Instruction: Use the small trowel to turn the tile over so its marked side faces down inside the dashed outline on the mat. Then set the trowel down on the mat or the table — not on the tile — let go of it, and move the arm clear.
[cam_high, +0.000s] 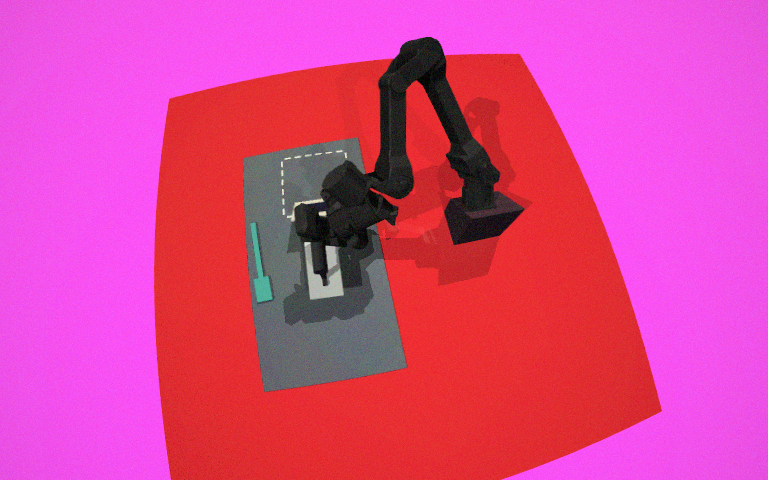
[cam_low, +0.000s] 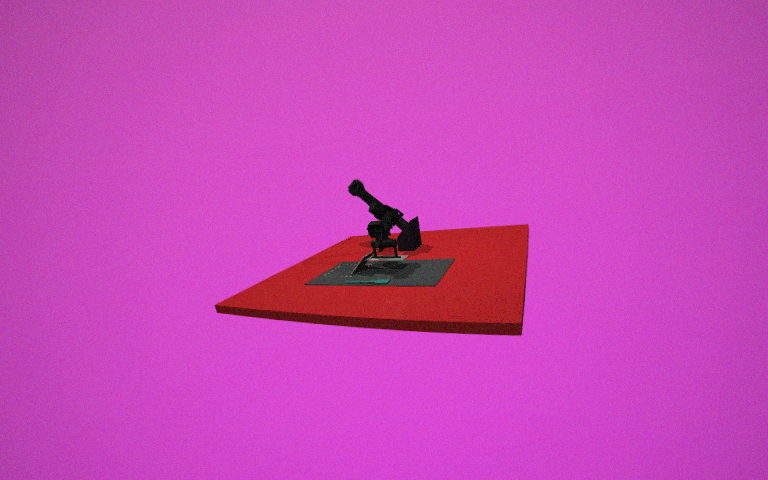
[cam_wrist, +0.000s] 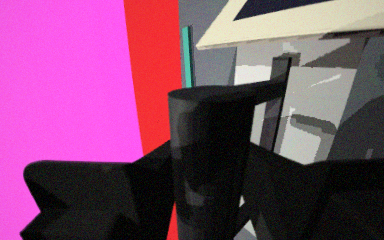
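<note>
Now: gripper tip 110 mm to the left of the tile, 60 mm above it and 20 mm past it. From my gripper tip the other things lie so: grey mat: 130 mm below, 10 mm to the right; teal trowel: 140 mm ahead, 100 mm below, 20 mm to the left.
</note>
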